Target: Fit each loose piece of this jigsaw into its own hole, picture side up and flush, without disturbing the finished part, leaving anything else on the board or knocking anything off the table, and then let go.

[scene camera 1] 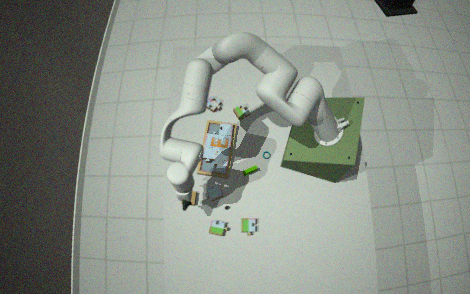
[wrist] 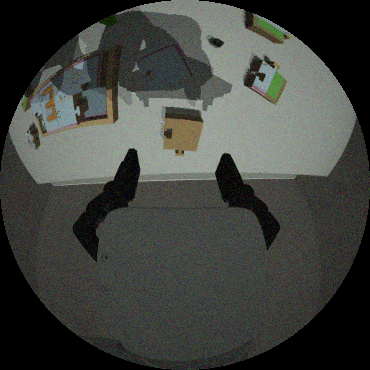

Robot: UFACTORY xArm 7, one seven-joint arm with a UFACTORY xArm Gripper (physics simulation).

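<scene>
My gripper (scene camera 1: 186,205) (wrist: 179,159) is open and empty beside a plain wooden-faced jigsaw piece (scene camera 1: 193,198) (wrist: 184,132), which shows no picture. A dark piece (scene camera 1: 214,191) (wrist: 165,67) lies in shadow between it and the board. Two green and pale-blue pieces, one (scene camera 1: 218,228) (wrist: 276,89) nearer and one (scene camera 1: 246,225) (wrist: 268,28) farther, lie picture side up. Two more pieces, one whitish (scene camera 1: 214,104) (wrist: 33,136) and one green (scene camera 1: 241,111), lie past the board's other end. The board (scene camera 1: 214,175) (wrist: 111,102) has a pale-blue picture with an orange shape and shadowed, darker areas.
A bright green block (scene camera 1: 250,170) and a teal ring (scene camera 1: 263,155) lie between the board and the arm's green base (scene camera 1: 320,155). A small black object (scene camera 1: 227,207) (wrist: 216,42) lies near the dark piece. The table edge runs close beside the wooden-faced piece.
</scene>
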